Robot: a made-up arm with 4 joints.
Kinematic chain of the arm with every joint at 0, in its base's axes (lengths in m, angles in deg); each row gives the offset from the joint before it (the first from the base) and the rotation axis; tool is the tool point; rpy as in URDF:
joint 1: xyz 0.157 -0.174 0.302 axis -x
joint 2: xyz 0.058 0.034 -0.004 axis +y
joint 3: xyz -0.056 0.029 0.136 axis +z
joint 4: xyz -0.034 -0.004 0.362 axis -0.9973 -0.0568 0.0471
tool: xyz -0.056 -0.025 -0.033 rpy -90 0 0
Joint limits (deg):
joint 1: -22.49..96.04
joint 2: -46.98..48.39
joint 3: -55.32..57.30
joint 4: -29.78..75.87
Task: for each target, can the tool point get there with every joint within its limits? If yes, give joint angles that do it. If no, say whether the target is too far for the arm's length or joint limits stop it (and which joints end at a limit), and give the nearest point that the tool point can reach.
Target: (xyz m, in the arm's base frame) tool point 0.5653 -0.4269 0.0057
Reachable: no: joint limits stop it (at a limit: joint 1, joint 2, joint 3) | nearest point 0.5274 -0.3453 0.6256 | short by 0.626 m
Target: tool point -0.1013 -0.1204 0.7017
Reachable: yes | joints 3.66 -21.01 -8.31 47.65
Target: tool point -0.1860 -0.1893 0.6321
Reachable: yes | joints -13.29 -33.15 -27.82 50.19
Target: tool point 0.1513 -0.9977 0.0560
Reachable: no: too far | nearest point -0.0578 -0.3532 0.6490 | short by 0.900 m
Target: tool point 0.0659 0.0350 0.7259
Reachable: yes | joints 19.59 0.42 -18.15 15.89
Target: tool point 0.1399 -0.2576 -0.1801
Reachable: no: joint limits stop it (at a limit: joint 1, joint 2, joint 3, joint 4) | nearest point -0.1990 0.0357 0.1457 | short by 0.554 m
